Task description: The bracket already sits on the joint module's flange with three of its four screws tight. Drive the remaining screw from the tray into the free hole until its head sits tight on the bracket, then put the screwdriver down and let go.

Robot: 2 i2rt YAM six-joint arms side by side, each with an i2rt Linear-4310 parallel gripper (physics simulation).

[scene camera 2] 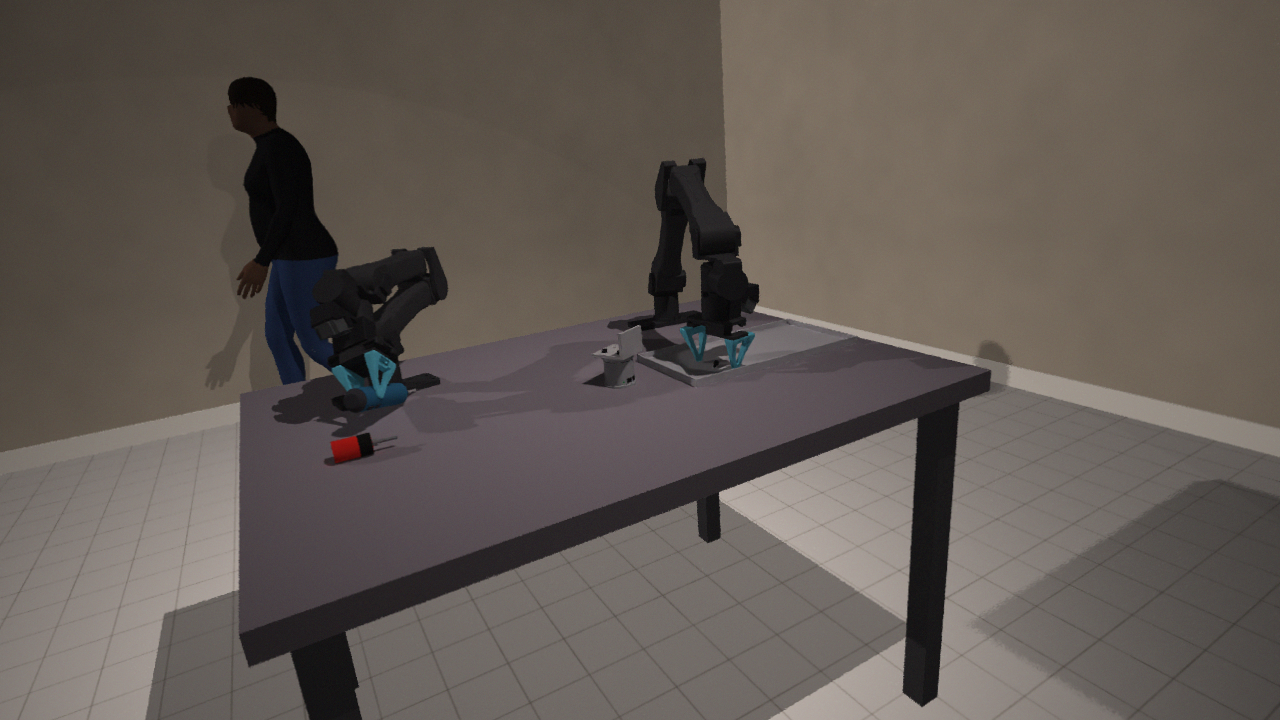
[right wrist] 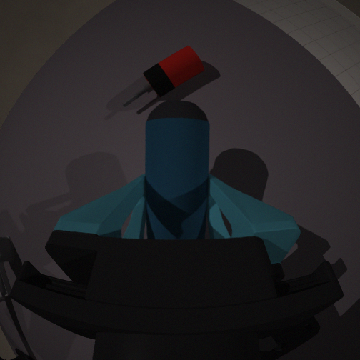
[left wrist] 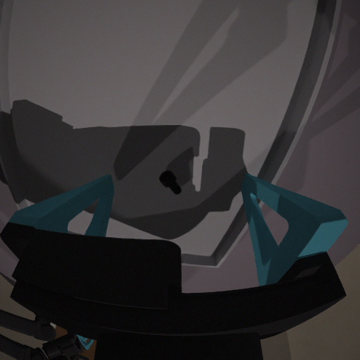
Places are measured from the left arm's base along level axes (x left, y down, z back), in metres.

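Pixels of known places: left gripper, fingertip midpoint: [scene camera 2: 717,365]; right gripper, fingertip midpoint: [scene camera 2: 369,402]; left arm's base at its link origin: [scene camera 2: 667,322].
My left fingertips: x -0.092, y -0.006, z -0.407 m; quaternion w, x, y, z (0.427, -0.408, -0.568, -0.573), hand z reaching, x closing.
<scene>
For each thing: its middle in the pictures, then the offset to it from my left fingertips. "spot": a spot on its surface instead. Level surfaces: height alone.
- grey tray at a spot on its surface: [scene camera 2: 696,379] spot: dy -0.010, dx -0.087, dz -0.074 m
- blue screwdriver at the middle of its body: [scene camera 2: 386,395] dy -0.029, dx -0.613, dz +0.140 m
- joint module at the middle of its body: [scene camera 2: 618,367] dy -0.026, dx -0.195, dz +0.037 m
- tray with the light bracket, body centre: [scene camera 2: 616,342] dy -0.076, dx -0.195, dz +0.037 m
- second tool at the middle of its body: [scene camera 2: 365,444] dy -0.011, dx -0.661, dz -0.038 m
- table at its surface level: dy +0.006 m
A black screw [left wrist: 170,182] lies in the grey tray [left wrist: 200,259] [scene camera 2: 696,379]. My left gripper [left wrist: 177,181] [scene camera 2: 717,361] is open low over the tray, its fingers on either side of the screw, touching nothing. My right gripper [right wrist: 176,181] [scene camera 2: 364,394] is shut on the blue screwdriver [right wrist: 177,145] [scene camera 2: 386,395], holding it by its handle, tilted nearly flat just over the table at the left. The joint module [scene camera 2: 618,370] stands upright beside the tray with the light bracket [scene camera 2: 630,341] on top. The free hole cannot be made out.
A second tool [scene camera 2: 350,447] [right wrist: 181,66] with a red and black handle and a thin shaft lies on the table [scene camera 2: 537,456], nearer the front edge than the held screwdriver. A person [scene camera 2: 284,197] stands behind the table at the left.
</scene>
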